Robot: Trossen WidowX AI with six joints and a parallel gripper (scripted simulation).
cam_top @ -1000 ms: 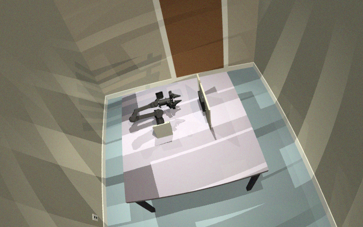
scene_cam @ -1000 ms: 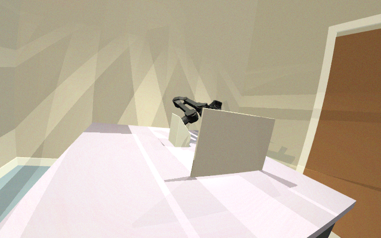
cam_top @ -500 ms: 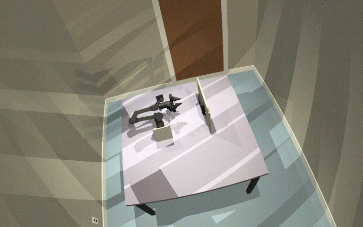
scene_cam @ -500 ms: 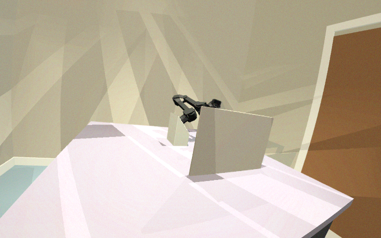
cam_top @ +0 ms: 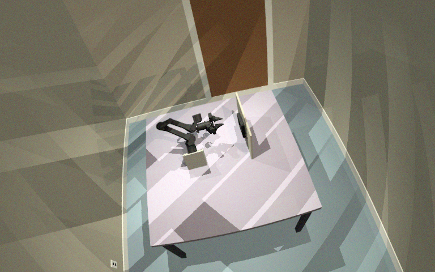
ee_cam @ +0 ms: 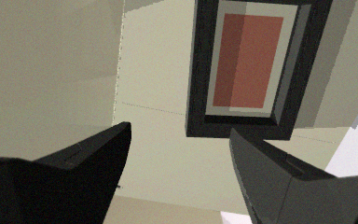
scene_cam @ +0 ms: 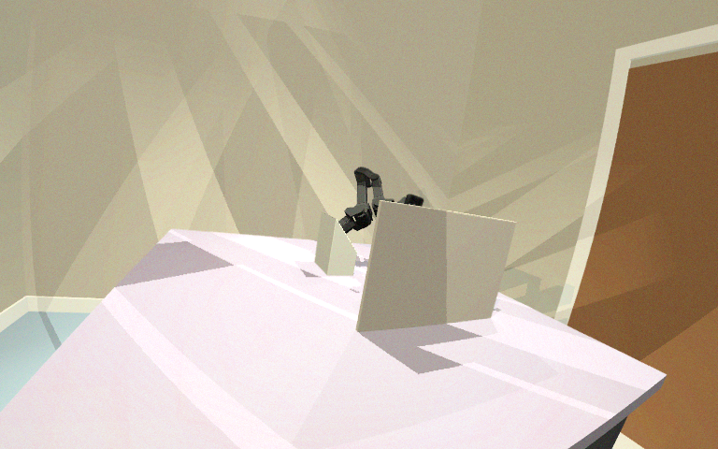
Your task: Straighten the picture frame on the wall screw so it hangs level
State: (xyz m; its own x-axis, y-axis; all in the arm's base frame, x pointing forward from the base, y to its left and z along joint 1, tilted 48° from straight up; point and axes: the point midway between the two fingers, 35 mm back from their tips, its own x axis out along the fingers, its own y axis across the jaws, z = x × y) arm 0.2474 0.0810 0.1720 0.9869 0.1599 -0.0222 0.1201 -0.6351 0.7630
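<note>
My gripper tip is 15 cm short of the picture frame, 7 cm above it and 1 cm to the left of it. From my gripper tip the other things lie so: beige wall panel: 16 cm ahead, 8 cm below, 1 cm to the right.
</note>
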